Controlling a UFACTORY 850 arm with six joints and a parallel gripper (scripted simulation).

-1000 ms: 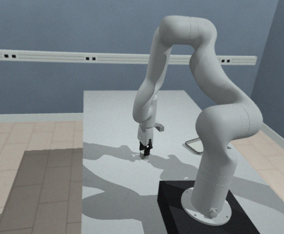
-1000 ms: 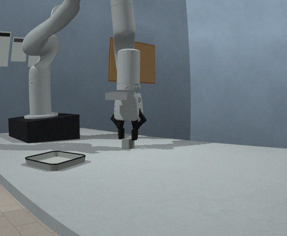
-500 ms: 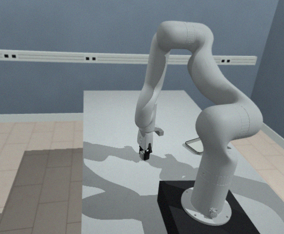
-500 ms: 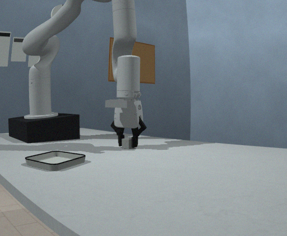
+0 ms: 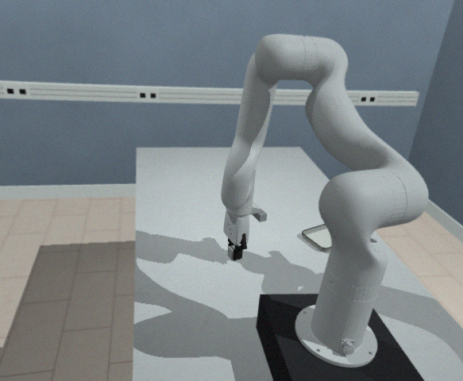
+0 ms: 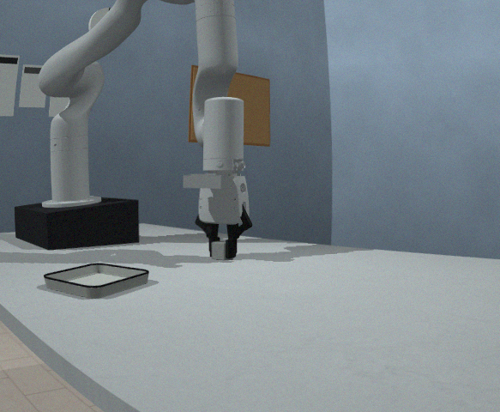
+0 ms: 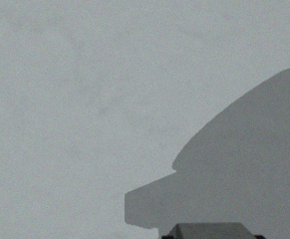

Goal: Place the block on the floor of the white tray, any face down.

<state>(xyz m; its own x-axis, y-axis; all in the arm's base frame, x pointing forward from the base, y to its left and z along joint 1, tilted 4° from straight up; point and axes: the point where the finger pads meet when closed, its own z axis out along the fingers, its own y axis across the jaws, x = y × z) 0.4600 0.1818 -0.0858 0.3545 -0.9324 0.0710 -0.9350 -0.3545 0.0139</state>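
My hand is 10 mm above the small block. Round my hand: white tray (360 mm to the right, 110 mm ahead, 10 mm below).
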